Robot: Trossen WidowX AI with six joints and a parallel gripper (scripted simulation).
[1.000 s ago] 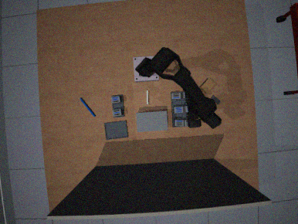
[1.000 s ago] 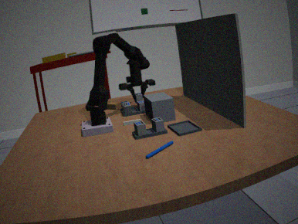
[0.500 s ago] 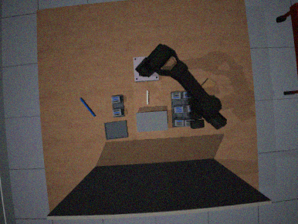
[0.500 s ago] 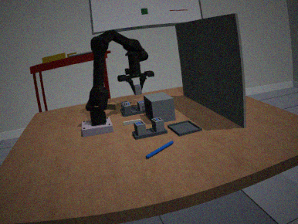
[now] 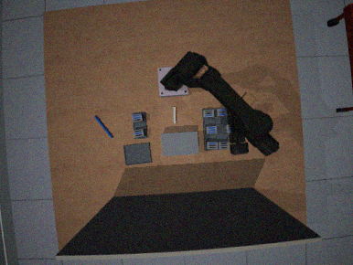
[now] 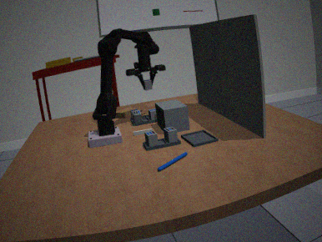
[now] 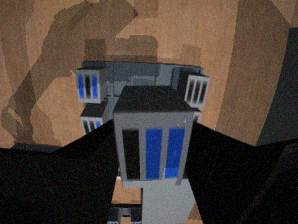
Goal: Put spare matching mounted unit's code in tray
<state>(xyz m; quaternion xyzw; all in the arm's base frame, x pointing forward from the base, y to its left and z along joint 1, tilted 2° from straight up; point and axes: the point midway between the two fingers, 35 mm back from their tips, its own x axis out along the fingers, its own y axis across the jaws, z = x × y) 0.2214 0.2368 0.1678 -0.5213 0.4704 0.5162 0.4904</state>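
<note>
My gripper tip is now 420 mm to the left of the flat dark tray, 150 mm above it and 110 mm short of it. Round my gripper tip: blue pen (580 mm to the right, 150 mm below, 30 mm behind); mounted unit (200 mm to the right, 100 mm below, 60 mm ahead); tall dark panel (310 mm ahead, 200 mm to the right, 70 mm above).
</note>
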